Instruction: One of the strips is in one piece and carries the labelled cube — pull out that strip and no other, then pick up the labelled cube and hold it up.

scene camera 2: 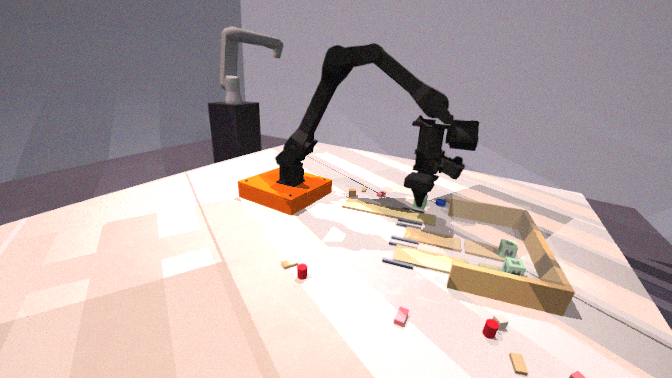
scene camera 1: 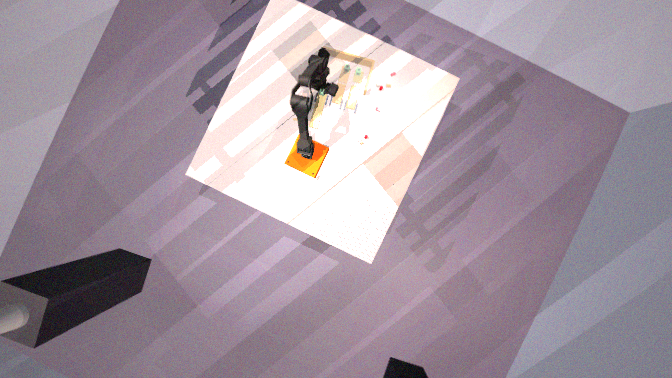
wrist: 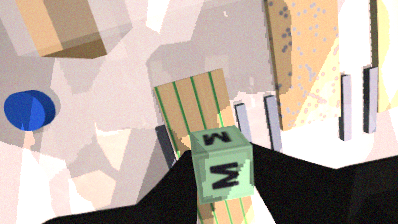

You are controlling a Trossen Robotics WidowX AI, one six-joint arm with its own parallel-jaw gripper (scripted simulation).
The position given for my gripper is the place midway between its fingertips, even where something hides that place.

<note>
My gripper (scene camera 2: 420, 204) carries a pale green cube (wrist: 222, 157). Further things: a green-lined tan strip (scene camera 2: 426, 219).
My gripper shows as well in the wrist view (wrist: 216, 152).
</note>
